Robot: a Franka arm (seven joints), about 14 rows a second.
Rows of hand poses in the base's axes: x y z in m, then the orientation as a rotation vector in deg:
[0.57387 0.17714 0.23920 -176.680 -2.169 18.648]
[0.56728 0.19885 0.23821 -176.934 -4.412 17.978]
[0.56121 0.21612 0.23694 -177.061 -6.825 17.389]
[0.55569 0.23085 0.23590 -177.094 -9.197 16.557]
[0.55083 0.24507 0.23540 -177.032 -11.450 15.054]
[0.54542 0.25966 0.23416 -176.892 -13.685 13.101]
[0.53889 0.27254 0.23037 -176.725 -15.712 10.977]
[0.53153 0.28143 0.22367 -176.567 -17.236 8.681]
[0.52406 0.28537 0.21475 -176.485 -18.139 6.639]
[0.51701 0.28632 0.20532 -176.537 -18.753 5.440]
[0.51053 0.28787 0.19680 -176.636 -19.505 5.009]
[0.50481 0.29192 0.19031 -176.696 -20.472 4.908]
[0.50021 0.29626 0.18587 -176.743 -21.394 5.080]
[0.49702 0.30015 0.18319 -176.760 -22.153 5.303]
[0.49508 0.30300 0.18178 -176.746 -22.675 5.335]
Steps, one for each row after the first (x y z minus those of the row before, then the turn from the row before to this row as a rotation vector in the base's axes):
[-0.00659 0.02171 -0.00099 -0.067 -0.478 1.449]
[-0.00607 0.01727 -0.00127 0.023 -0.417 1.550]
[-0.00552 0.01473 -0.00104 0.110 -0.563 1.513]
[-0.00486 0.01422 -0.00050 0.249 -0.979 1.422]
[-0.00541 0.01459 -0.00124 0.338 -1.259 1.404]
[-0.00653 0.01288 -0.00379 0.343 -1.366 1.272]
[-0.00736 0.00889 -0.00670 0.334 -1.473 0.948]
[-0.00747 0.00394 -0.00892 0.236 -1.312 0.553]
[-0.00705 0.00095 -0.00943 0.020 -0.786 0.376]
[-0.00648 0.00155 -0.00852 -0.121 -0.305 0.474]
[-0.00572 0.00405 -0.00649 -0.138 -0.096 0.618]
[-0.00460 0.00434 -0.00444 -0.154 0.080 0.592]
[-0.00319 0.00389 -0.00268 -0.117 0.120 0.488]
[-0.00194 0.00285 -0.00141 -0.044 0.009 0.336]

